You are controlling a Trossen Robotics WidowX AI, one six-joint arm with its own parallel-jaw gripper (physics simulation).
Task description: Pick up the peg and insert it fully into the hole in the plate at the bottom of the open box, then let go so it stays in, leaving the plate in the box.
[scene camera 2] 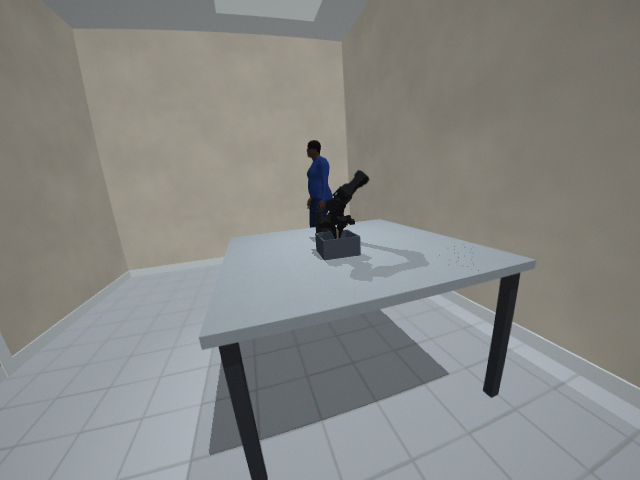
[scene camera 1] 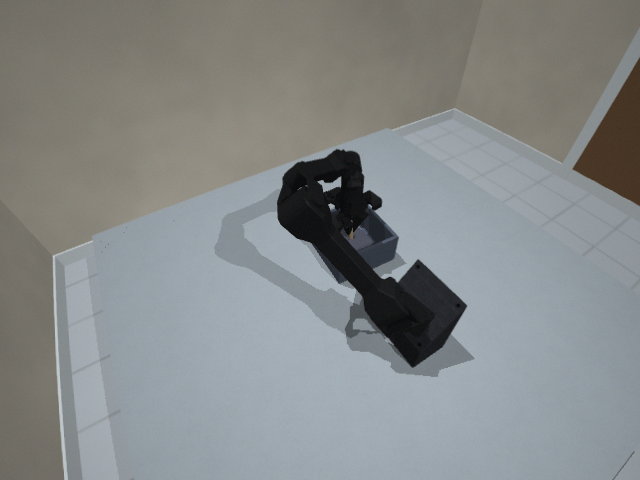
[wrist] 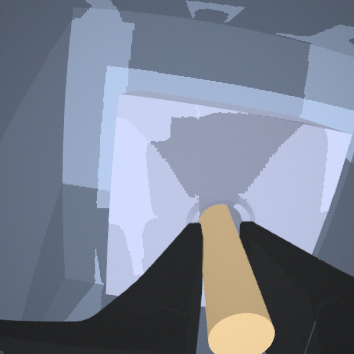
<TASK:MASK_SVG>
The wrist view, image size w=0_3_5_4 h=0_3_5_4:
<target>my gripper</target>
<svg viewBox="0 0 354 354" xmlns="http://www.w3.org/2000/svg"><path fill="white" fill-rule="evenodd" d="M200 223L189 222L135 282L89 318L80 321L0 319L0 354L195 354L202 293L203 236ZM241 221L239 224L239 238L274 328L274 338L265 350L265 353L354 354L354 277L318 259L253 221Z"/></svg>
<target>grey-blue box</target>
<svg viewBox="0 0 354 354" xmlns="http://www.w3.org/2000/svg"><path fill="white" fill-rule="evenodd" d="M200 306L195 354L215 354L208 345L205 306ZM0 0L0 319L80 321L91 317L118 296L105 294L113 147L118 94L135 90L172 94L301 117L350 133L351 137L338 181L311 254L354 277L354 0Z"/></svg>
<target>pale square plate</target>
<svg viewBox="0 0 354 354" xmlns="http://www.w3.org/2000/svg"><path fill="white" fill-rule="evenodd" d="M202 277L200 306L205 306ZM118 94L109 202L105 294L121 294L145 272L189 222L198 222L202 212L215 204L227 205L238 235L241 221L253 221L308 253L312 253L338 181L350 141L350 133L297 116L223 102L142 90Z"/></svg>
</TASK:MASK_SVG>
